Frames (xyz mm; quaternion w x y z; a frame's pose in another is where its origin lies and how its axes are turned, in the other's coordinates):
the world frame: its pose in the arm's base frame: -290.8 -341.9 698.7 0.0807 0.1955 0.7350 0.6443
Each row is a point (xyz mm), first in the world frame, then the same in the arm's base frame.
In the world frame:
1: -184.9 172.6 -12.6
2: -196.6 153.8 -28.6
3: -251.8 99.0 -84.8
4: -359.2 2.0 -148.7
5: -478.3 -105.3 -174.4
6: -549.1 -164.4 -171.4
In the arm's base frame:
1: -95.5 -409.7 844.9
2: -94.2 -430.7 827.5
3: -74.8 -508.8 775.3
4: -18.5 -618.4 676.1
5: 60.8 -698.6 559.3
6: 115.5 -729.1 491.5

